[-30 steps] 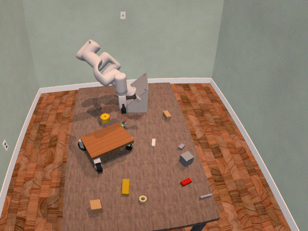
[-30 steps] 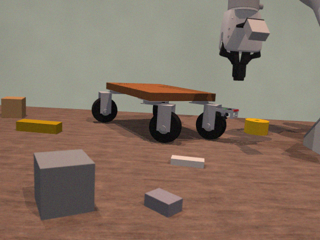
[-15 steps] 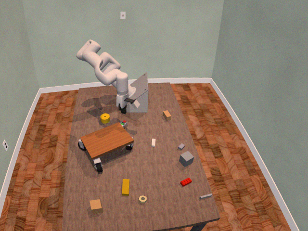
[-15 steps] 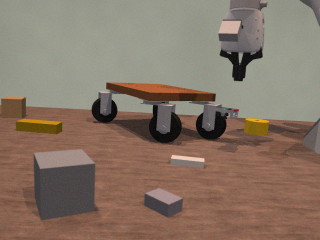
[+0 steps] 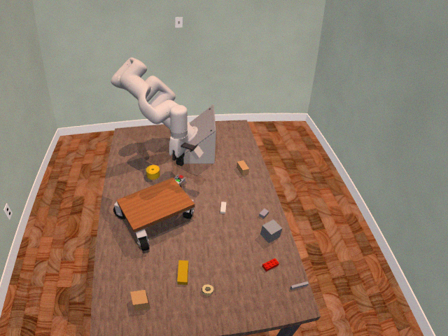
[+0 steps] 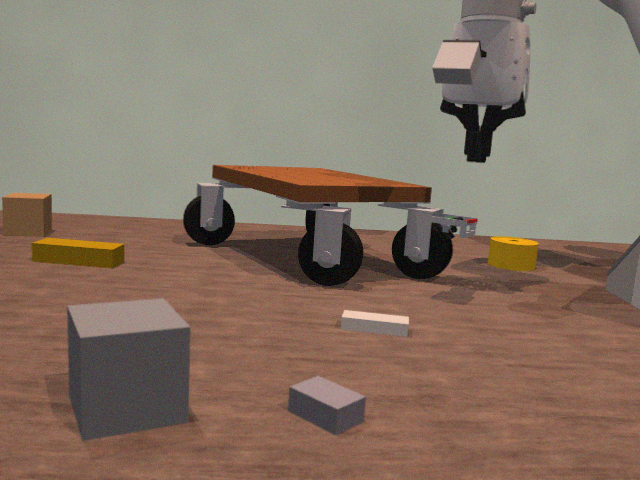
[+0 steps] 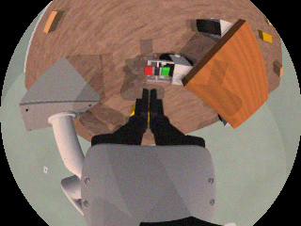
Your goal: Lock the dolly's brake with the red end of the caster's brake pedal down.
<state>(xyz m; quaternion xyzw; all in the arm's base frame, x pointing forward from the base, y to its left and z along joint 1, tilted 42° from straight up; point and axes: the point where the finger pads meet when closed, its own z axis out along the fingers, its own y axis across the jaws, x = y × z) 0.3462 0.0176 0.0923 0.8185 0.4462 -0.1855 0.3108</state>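
The brake pedal lies 100 mm below my hand, 10 mm to the right of it and 10 mm ahead of it. From my hand the other things lie so: grey cube 390 mm to the left, 320 mm ahead, 150 mm below; then yellow cylinder 160 mm below, 150 mm to the right, 120 mm behind; then white bar 200 mm to the left, 180 mm below, 140 mm ahead.
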